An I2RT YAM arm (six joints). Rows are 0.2 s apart.
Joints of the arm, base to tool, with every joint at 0 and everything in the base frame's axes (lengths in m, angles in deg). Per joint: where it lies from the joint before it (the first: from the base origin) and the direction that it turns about. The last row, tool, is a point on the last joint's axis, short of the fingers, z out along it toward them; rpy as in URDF.
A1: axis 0 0 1 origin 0 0 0.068
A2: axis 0 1 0 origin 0.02 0.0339 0.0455
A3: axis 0 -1 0 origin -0.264 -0.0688 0
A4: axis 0 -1 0 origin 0.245 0.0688 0.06
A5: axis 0 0 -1 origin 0.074 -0.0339 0.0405
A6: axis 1 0 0 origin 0.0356 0 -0.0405
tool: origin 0 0 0 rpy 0 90 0
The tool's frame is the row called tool.
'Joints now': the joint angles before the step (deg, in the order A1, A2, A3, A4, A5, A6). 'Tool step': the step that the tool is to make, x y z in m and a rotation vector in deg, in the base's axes. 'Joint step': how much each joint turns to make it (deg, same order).
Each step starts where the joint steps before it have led.
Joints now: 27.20, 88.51, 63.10, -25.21, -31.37, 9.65
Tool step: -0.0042, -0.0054, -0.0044, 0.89, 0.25, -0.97
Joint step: -0.56, -1.35, -2.54, 1.92, -0.43, 1.05
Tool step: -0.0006, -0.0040, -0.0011, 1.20, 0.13, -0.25
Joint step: -0.71, -0.60, -1.07, 1.13, -1.16, 0.46
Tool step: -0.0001, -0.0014, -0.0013, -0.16, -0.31, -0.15
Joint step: -0.20, -0.13, -0.43, 0.37, 0.18, -0.27
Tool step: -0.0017, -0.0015, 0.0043, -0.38, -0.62, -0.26
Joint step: -0.05, -0.80, 0.23, -0.79, 0.60, -0.29
